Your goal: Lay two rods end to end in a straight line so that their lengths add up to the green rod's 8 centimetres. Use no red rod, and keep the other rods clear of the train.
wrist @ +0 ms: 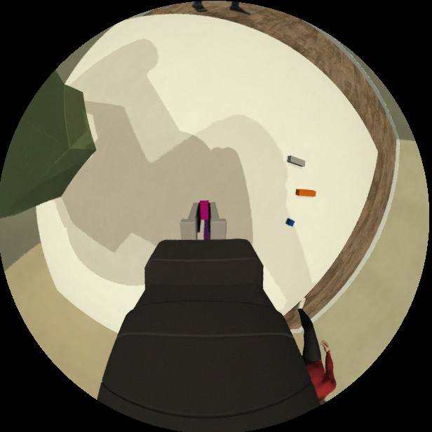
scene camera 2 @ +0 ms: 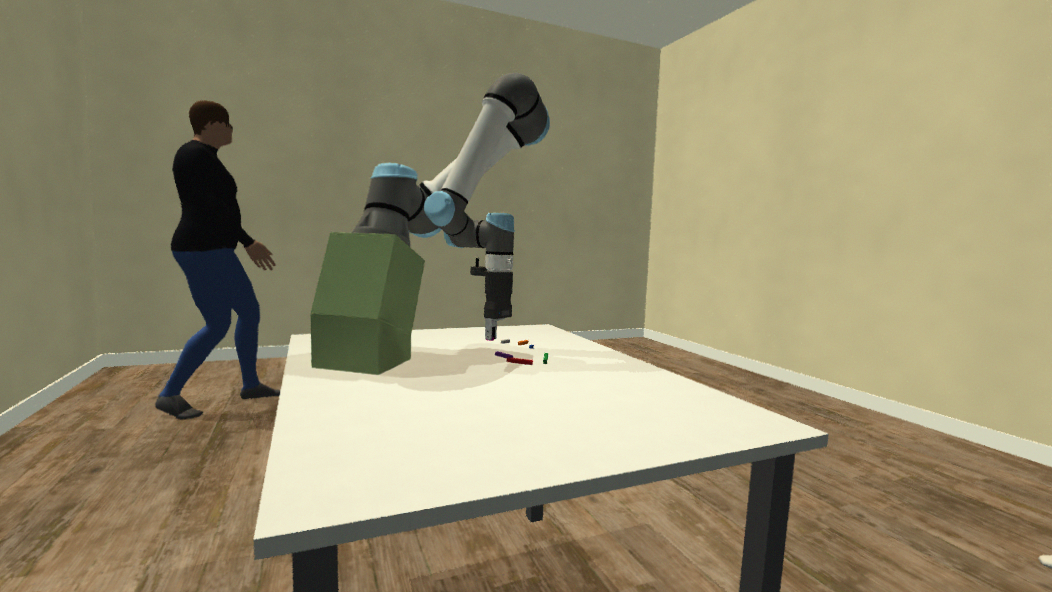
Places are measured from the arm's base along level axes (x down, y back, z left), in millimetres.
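Pixels of known places: gripper, fingertip midpoint: (scene camera 2: 490,339); arm's base, origin of the base link: (scene camera 2: 379,246).
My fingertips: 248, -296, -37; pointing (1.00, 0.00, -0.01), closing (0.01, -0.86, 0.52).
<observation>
Ahead of a thing's pixels: the offset from my fingertips to its top centre, as dx, dy, dz. Level surfaces: height alone.
My gripper (scene camera 2: 490,336) (wrist: 204,211) is shut on the magenta rod (wrist: 204,208) and points down over the table. In the wrist view a purple rod {+33, -27, -40} (scene camera 2: 503,354) (wrist: 207,230) shows between the fingers, below the magenta one, partly hidden by the gripper body. In the scene view it lies nearer the camera, with its right end close to a red rod {+33, -49, -110} (scene camera 2: 520,360). The short green rod {+33, -129, -95} (scene camera 2: 545,358) lies to the right of the red one. A grey rod {+33, -86, +136} (scene camera 2: 505,340) (wrist: 296,161), an orange rod {+33, -135, +107} (scene camera 2: 523,342) (wrist: 306,193) and a small blue piece {+33, -140, +48} (scene camera 2: 531,346) (wrist: 290,222) lie apart.
The green pedestal (scene camera 2: 353,294) (wrist: 35,150) carries the arm on the white table {dx +43} (scene camera 2: 514,434) (wrist: 225,65). A person in black (scene camera 2: 205,198) stands behind the table's left side. A person in red (wrist: 324,377) shows at the lower right of the wrist view, beyond the table.
</observation>
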